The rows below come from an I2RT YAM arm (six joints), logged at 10 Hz.
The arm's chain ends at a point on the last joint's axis. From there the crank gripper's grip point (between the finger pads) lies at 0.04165 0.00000 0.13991 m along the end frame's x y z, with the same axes.
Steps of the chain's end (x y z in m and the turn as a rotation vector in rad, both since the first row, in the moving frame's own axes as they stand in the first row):
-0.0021, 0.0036, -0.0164, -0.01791, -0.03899, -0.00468
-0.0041, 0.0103, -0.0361, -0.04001, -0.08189, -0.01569
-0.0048, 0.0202, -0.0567, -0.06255, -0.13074, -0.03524
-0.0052, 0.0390, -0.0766, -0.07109, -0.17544, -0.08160
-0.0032, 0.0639, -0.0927, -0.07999, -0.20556, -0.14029
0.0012, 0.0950, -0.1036, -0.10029, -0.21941, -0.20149
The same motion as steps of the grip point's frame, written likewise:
-0.0076, 0.0059, -0.0149, -0.01791, -0.03899, -0.00468
-0.0156, 0.0154, -0.0333, -0.04001, -0.08189, -0.01569
-0.0233, 0.0279, -0.0527, -0.06255, -0.13074, -0.03524
-0.0299, 0.0468, -0.0717, -0.07109, -0.17544, -0.08160
-0.0321, 0.0715, -0.0874, -0.07999, -0.20556, -0.14029
-0.0294, 0.1041, -0.0982, -0.10029, -0.21941, -0.20149

